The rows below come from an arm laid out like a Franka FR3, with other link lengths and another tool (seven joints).
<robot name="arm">
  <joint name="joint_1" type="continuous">
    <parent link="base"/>
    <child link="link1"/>
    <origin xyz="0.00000 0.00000 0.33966" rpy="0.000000 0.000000 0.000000"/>
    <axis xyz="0 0 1"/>
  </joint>
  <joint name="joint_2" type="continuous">
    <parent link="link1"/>
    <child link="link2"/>
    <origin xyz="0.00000 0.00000 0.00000" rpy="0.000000 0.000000 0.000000"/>
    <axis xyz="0 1 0"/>
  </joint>
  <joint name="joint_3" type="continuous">
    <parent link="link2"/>
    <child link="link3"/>
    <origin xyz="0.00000 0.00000 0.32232" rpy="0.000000 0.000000 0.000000"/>
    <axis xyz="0 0 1"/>
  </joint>
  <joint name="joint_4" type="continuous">
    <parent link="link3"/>
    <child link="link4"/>
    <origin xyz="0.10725 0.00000 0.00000" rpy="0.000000 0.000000 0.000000"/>
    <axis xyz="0 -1 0"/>
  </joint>
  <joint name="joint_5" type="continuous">
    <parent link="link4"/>
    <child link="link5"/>
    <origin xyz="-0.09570 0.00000 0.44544" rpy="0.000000 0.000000 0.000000"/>
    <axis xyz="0 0 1"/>
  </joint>
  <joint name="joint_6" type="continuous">
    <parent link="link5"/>
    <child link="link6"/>
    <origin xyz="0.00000 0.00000 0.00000" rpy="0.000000 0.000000 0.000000"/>
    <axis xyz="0 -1 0"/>
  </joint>
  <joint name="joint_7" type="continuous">
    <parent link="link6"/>
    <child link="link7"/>
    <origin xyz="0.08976 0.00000 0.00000" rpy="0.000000 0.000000 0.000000"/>
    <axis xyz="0 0 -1"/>
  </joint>
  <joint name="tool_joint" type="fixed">
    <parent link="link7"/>
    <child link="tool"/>
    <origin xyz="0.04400 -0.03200 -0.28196" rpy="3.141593 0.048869 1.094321"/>
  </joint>
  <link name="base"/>
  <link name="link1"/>
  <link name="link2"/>
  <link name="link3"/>
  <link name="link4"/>
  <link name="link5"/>
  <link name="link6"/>
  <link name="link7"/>
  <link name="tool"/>
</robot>
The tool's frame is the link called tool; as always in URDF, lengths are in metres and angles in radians. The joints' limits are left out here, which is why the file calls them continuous.
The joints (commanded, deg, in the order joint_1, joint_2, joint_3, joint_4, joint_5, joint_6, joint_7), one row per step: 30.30 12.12 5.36 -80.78 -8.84 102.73 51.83; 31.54 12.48 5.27 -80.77 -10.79 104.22 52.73; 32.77 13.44 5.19 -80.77 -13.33 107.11 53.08; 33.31 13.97 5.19 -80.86 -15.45 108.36 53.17; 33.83 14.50 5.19 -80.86 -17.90 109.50 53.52; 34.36 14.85 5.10 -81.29 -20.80 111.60 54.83; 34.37 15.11 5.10 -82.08 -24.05 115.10 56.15; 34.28 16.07 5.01 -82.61 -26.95 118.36 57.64; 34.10 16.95 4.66 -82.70 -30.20 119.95 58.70; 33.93 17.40 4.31 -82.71 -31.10 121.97 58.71; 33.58 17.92 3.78 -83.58 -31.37 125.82 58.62; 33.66 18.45 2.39 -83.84 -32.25 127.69 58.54; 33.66 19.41 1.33 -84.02 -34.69 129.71 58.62; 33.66 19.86 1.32 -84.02 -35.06 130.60 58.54; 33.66 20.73 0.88 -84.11 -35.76 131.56 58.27
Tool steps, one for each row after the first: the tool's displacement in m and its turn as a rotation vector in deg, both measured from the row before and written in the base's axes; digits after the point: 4 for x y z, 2 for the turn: 0.0026 0.0114 0.0019 -0.68 -2.05 0.60; 0.0095 0.0156 -0.0015 -0.70 -2.98 1.52; 0.0060 0.0047 -0.0011 -1.21 -1.74 0.91; 0.0064 0.0036 0.0004 -1.37 -1.94 0.71; 0.0083 0.0040 0.0019 -0.90 -2.80 0.18; 0.0139 0.0032 0.0041 -0.37 -3.74 0.47; 0.0143 0.0032 -0.0045 -0.36 -2.92 0.26; 0.0141 -0.0064 -0.0019 -1.58 -2.39 -0.18; 0.0098 0.0004 0.0010 0.20 -1.50 0.62; 0.0122 0.0028 -0.0061 1.11 -1.54 1.18; 0.0132 -0.0099 -0.0029 -0.43 -1.27 -0.05; 0.0145 -0.0078 -0.0048 -1.62 -1.87 0.55; 0.0026 0.0035 -0.0036 -0.08 -0.36 0.63; 0.0062 -0.0016 -0.0099 -0.83 -0.22 0.50
